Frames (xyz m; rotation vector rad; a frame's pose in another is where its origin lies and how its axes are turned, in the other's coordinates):
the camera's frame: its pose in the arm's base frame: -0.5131 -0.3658 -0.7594 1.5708 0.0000 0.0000
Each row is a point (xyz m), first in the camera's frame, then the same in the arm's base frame.
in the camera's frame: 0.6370 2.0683 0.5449
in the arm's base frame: 0.1239 -0.9107 1.3089
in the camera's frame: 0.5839 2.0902 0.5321
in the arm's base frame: 0.0708 -0.8979 1.3308
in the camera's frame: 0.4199 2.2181 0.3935
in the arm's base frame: -0.0932 -0.7593 1.4587
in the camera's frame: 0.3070 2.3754 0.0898
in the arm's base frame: -0.2061 -0.4556 1.6160
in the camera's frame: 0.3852 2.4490 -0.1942
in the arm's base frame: -0.1279 -0.1716 1.6896
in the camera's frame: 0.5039 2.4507 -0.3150
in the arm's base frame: -0.0092 -0.0508 1.6913
